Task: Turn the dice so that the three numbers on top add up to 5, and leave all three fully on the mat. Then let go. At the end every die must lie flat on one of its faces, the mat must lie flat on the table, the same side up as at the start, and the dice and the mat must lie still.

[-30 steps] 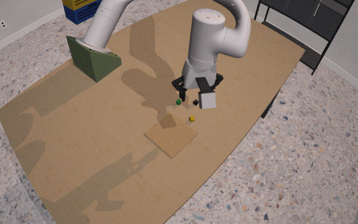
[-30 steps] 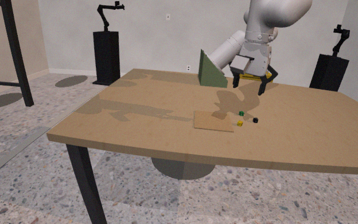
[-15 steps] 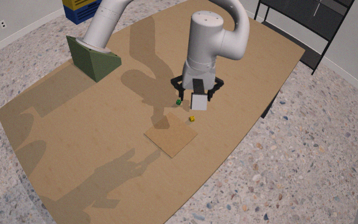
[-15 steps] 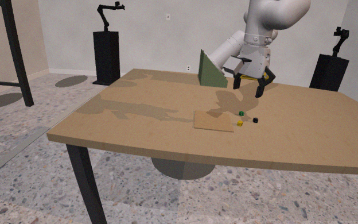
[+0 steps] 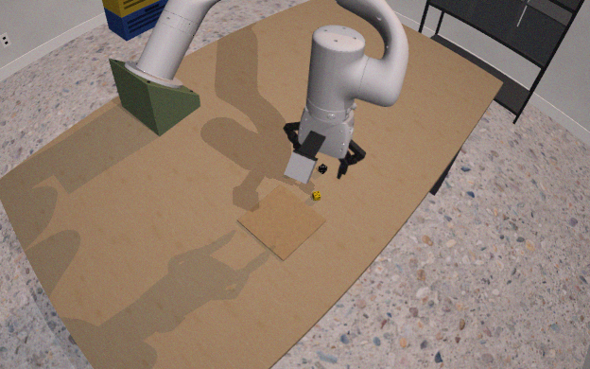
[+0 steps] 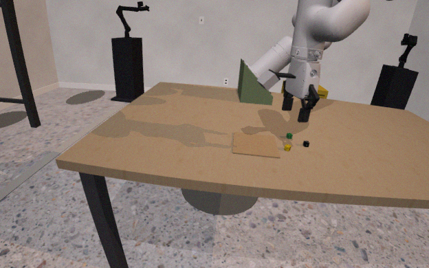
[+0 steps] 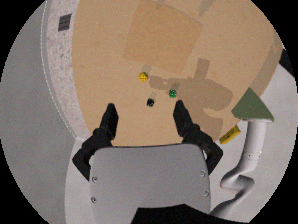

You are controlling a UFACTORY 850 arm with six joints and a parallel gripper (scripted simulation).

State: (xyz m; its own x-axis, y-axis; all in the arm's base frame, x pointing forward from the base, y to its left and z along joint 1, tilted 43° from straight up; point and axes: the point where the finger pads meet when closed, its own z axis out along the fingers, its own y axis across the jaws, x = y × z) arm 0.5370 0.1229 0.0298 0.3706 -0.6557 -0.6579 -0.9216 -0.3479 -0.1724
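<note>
The yellow die lies 12 cm below my hand. Round my hand: green die (12 cm below, 9 cm behind, 2 cm to the left); tan mat (12 cm below, 10 cm to the right); black die (12 cm below, 7 cm to the left, 4 cm behind).
</note>
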